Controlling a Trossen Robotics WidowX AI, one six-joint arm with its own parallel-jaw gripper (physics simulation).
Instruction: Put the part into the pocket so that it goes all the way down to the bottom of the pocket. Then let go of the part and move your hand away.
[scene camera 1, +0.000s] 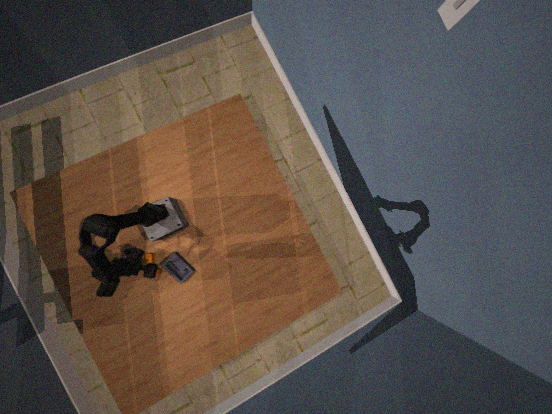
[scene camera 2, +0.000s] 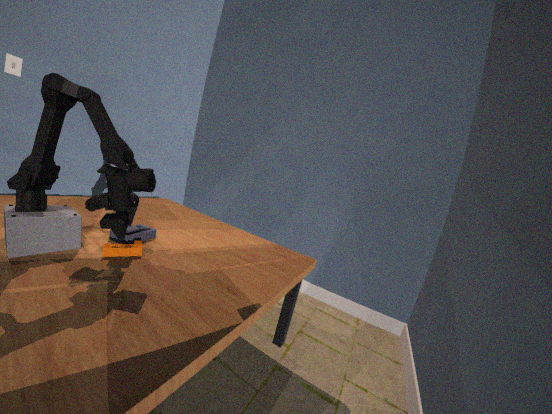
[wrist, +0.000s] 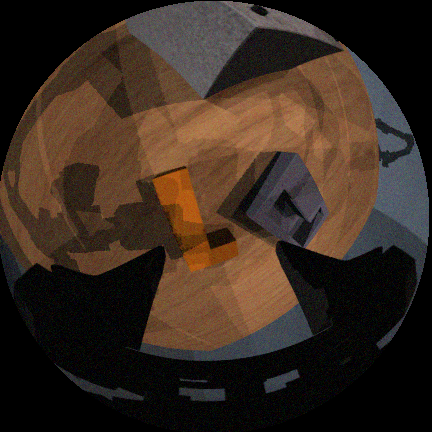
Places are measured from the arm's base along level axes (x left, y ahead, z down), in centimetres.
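Where they show: gripper, between the fingertips: (scene camera 2: 125, 232) (wrist: 221, 249); arm's base, origin of its link: (scene camera 1: 160, 212) (scene camera 2: 30, 209).
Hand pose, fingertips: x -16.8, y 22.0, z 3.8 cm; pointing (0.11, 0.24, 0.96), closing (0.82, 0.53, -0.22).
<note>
Things, the pixels of their top centre, and the offset from my fingertips. Level surfaces: height alone.
- orange L-shaped part, centre of its top: (wrist: 202, 225) (scene camera 2: 123, 244) (scene camera 1: 151, 264) dy -0.6, dx -0.4, dz +3.7 cm
- grey-purple block, centre of its top: (wrist: 302, 215) (scene camera 2: 134, 229) (scene camera 1: 177, 268) dy +6.9, dx +10.3, dz +3.1 cm
- wooden table, height of its surface: dz +6.7 cm
An orange L-shaped part (scene camera 1: 150, 258) (scene camera 2: 121, 250) (wrist: 185, 197) lies flat on the table, outside the pocket and beside the pocket block. The grey-purple block (scene camera 1: 187, 275) (scene camera 2: 148, 234) (wrist: 309, 176) sits on the table with its recessed pocket facing up; the pocket's inside is dark in the wrist view. My gripper (scene camera 1: 146, 262) (scene camera 2: 125, 234) (wrist: 221, 249) is open, with nothing held between its fingers. It is low over the part; in the wrist view the short leg of the L shows between the fingertips. Scene camera 1 shows the part partly hidden by the gripper.
The grey box-shaped base (scene camera 1: 169, 225) (scene camera 2: 44, 235) (wrist: 190, 42) of the arm stands on the wooden table (scene camera 1: 250, 175) (scene camera 2: 200, 280), near the pocket block. Shadows of the arm fall across the table and over the part. The table edge shows at the right in scene camera 2.
</note>
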